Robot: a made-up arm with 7 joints.
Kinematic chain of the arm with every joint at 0, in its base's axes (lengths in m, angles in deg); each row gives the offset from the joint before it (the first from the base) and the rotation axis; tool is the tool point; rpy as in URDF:
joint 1: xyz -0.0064 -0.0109 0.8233 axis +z
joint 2: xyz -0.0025 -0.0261 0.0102 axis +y
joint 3: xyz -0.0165 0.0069 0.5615 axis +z
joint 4: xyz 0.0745 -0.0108 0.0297 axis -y
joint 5: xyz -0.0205 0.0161 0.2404 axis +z
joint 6: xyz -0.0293 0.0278 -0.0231 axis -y
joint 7: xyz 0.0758 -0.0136 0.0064 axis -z
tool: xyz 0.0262 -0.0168 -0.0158 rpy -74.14 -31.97 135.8
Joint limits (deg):
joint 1: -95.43..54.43
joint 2: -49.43..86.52
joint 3: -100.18..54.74
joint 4: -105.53..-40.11
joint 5: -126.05..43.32
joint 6: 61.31..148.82
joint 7: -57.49..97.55
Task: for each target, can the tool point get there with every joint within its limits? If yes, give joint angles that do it. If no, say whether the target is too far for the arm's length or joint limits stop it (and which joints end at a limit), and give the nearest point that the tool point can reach.
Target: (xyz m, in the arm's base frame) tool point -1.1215 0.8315 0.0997
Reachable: no: too far | nearest point -0.5434 0.3948 1.1112 | short by 1.244 m
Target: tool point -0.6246 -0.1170 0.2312
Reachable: no: joint limits stop it (at a limit: joint 1, joint 2, joint 4, joint 5) | nearest point -0.3272 -0.4702 0.6044 | short by 0.594 m
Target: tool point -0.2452 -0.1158 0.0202
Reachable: no: joint limits stop it (at a limit: joint 1, joint 2, joint 4, joint 5) | nearest point -0.1620 -0.4885 0.5164 | short by 0.626 m
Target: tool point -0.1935 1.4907 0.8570
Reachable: no: too far | nearest point 0.1782 0.7848 0.8495 | short by 0.798 m
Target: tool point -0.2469 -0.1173 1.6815
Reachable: yes | joints -24.29 -20.26 -59.07 -49.31 -30.25 133.88 31.05
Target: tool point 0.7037 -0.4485 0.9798
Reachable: yes | joints -8.34 71.41 -69.89 -69.29 -13.09 113.76 19.71
